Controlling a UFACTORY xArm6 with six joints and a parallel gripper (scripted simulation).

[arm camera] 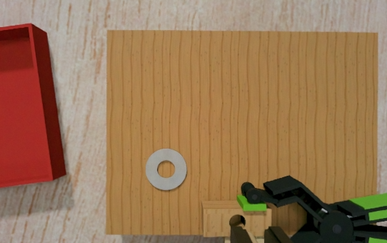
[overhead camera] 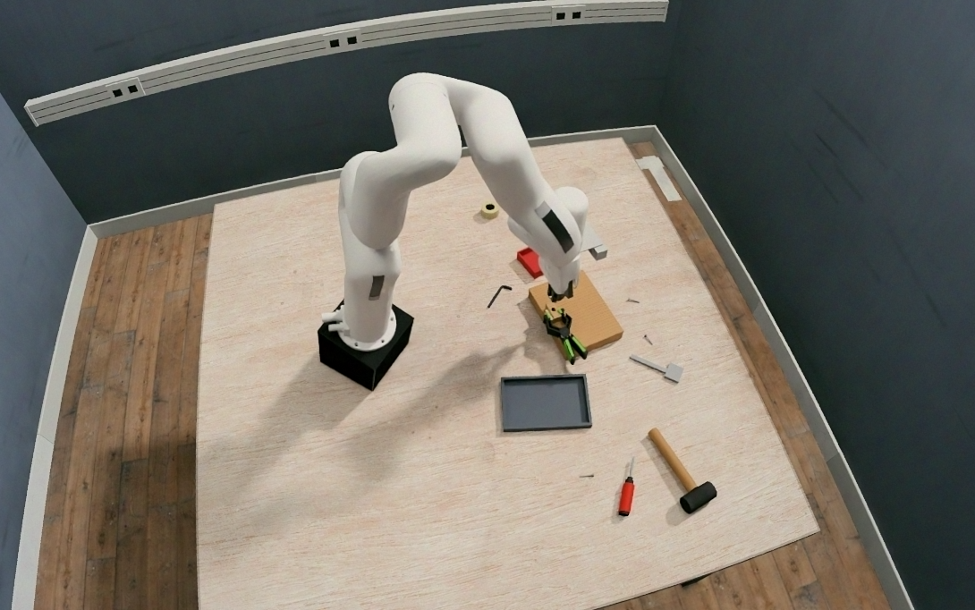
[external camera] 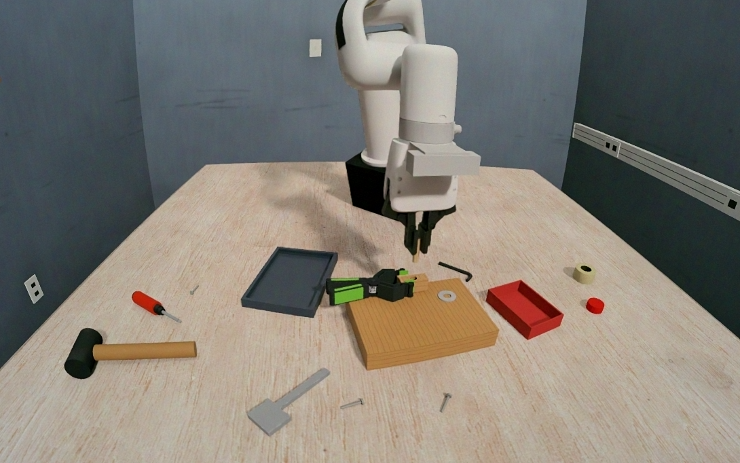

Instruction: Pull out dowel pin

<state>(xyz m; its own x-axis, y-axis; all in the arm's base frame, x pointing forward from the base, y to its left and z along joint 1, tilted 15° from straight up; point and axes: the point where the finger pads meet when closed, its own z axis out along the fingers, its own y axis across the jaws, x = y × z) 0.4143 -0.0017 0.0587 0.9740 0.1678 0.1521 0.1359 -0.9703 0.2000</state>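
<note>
My hand is 20 mm above the dowel pin. The rest, counted from my hand: small wooden block 80 mm below; then hex key 90 mm behind, 120 mm to the left, 120 mm below; then washer 20 mm ahead, 50 mm to the left, 90 mm below.
</note>
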